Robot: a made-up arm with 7 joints.
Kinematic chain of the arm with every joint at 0, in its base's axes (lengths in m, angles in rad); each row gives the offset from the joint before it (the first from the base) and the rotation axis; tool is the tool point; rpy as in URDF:
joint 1: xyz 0 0 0.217 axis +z
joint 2: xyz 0 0 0 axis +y
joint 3: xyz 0 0 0.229 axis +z
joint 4: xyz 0.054 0 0 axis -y
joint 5: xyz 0.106 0 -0.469 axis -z
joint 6: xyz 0 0 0 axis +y
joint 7: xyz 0.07 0 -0.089 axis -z
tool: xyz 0 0 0 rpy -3.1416 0 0
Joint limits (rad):
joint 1: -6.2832..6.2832
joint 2: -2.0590..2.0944
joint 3: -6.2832..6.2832
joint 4: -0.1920..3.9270
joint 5: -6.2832..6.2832
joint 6: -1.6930..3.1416
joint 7: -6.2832..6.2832
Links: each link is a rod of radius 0.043 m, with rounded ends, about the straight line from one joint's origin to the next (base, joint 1, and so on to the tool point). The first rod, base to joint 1, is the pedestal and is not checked.
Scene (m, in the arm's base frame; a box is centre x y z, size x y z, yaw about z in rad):
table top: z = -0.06
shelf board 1: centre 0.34 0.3 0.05 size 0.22 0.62 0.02 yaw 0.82
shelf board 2: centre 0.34 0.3 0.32 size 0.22 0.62 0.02 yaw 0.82
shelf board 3: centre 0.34 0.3 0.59 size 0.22 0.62 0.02 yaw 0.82
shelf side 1: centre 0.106 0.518 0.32 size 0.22 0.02 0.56 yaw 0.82
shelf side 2: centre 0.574 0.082 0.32 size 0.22 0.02 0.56 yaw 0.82
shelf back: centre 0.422 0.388 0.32 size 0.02 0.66 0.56 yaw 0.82
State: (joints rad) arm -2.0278 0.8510 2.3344 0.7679 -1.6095 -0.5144 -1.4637
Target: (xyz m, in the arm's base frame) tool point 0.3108 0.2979 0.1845
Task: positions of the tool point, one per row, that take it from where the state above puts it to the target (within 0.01 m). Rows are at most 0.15 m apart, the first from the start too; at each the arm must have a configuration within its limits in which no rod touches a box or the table.
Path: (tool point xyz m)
1: 0.3408 0.1003 0.4834
2: 0.2810 0.0495 0.4798
3: 0.2584 0.1007 0.3622
4: 0.2086 0.1201 0.2602
5: 0.1427 0.1178 0.1845
6: 0.1734 0.1469 0.1859
7: 0.2082 0.1801 0.1844
8: 0.2447 0.2165 0.1821
9: 0.2800 0.2558 0.1816
10: 0.3108 0.2979 0.1845

